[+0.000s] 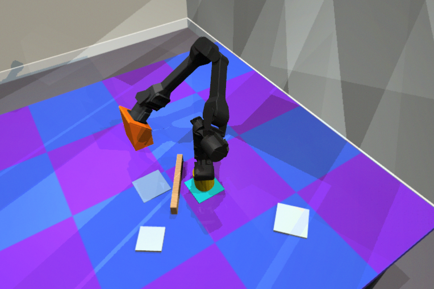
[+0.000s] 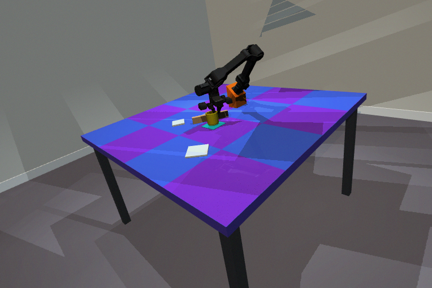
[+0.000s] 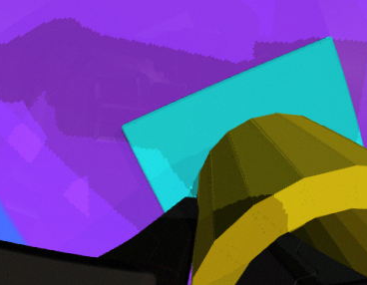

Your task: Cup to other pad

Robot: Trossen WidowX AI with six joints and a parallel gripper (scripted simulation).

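The yellow cup is 20 mm ahead of my gripper tip and 20 mm to the right of it. Also, from my gripper tip: wooden bar 30 mm behind, 90 mm to the right, 30 mm below; pale blue pad 80 mm behind, 160 mm to the right, 50 mm below; cyan pad 20 mm ahead, 20 mm to the right, 50 mm below.
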